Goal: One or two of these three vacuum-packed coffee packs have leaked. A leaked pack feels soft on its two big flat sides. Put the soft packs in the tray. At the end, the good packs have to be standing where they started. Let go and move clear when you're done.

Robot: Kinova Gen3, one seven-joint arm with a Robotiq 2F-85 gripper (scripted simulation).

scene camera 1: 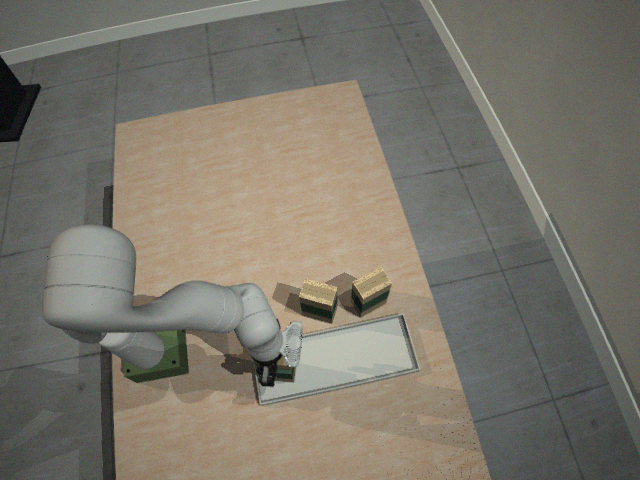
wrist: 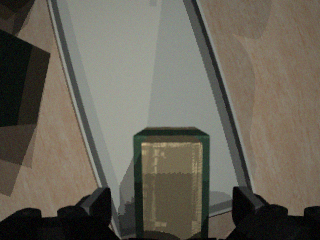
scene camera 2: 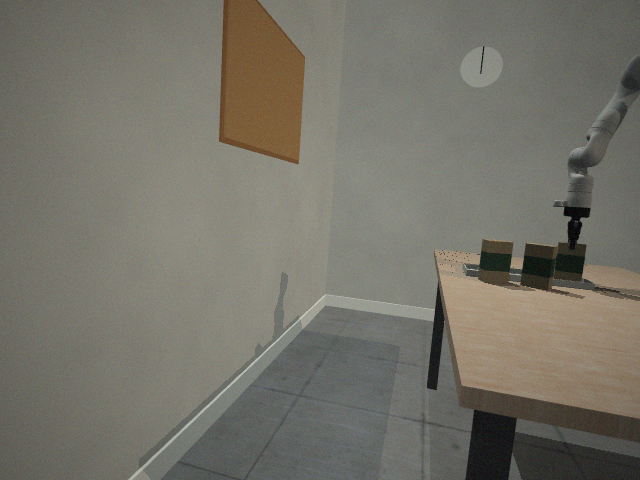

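The wrist view shows the gripper [wrist: 171,203] together with a grey tray [wrist: 125,72]. Scene camera 1 shows the tray [scene camera 1: 348,356] as well.
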